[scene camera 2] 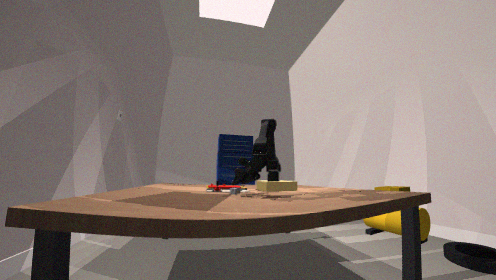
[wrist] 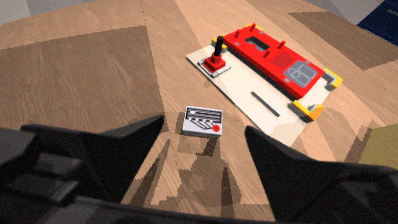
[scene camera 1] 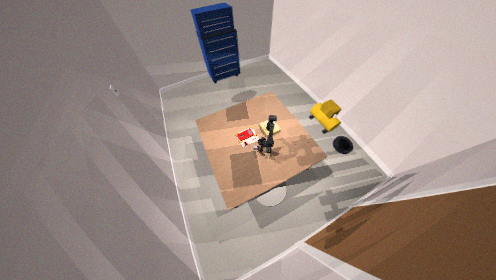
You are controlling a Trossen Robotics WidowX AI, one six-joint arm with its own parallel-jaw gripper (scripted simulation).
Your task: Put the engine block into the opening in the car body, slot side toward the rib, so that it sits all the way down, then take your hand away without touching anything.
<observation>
My gripper is open, with nothing in its grasp. Further things: a grey engine block and a grey base plate.
</observation>
